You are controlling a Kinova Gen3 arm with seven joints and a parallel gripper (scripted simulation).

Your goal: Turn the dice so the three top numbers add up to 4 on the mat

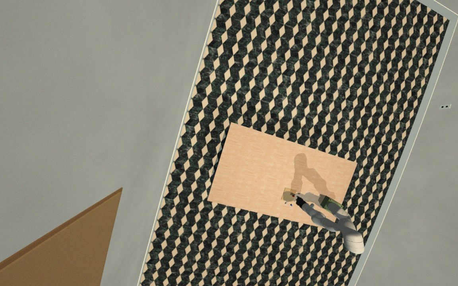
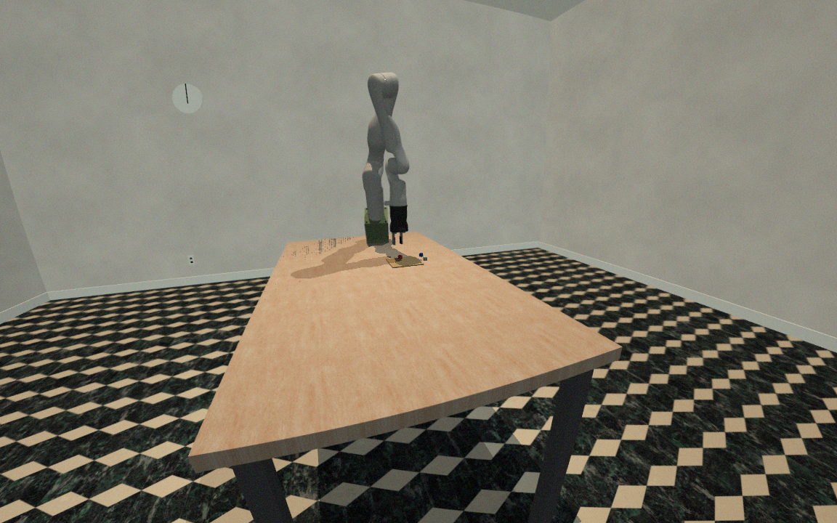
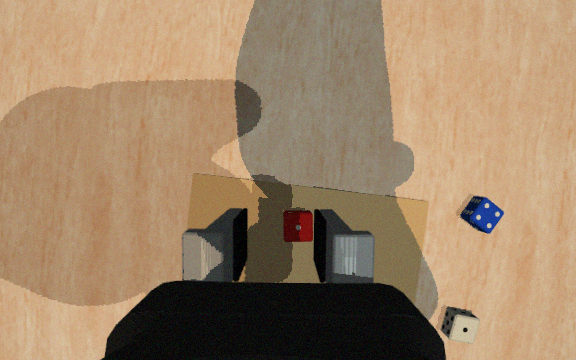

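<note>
The blue die lies 1 cm behind my hand, 12 cm to the left of it and 8 cm below it. Round my hand: tan mat 5 cm ahead, 1 cm to the left, 9 cm below; red die 1 cm to the left, 8 cm below; white die 6 cm ahead, 11 cm to the left, 8 cm below.
</note>
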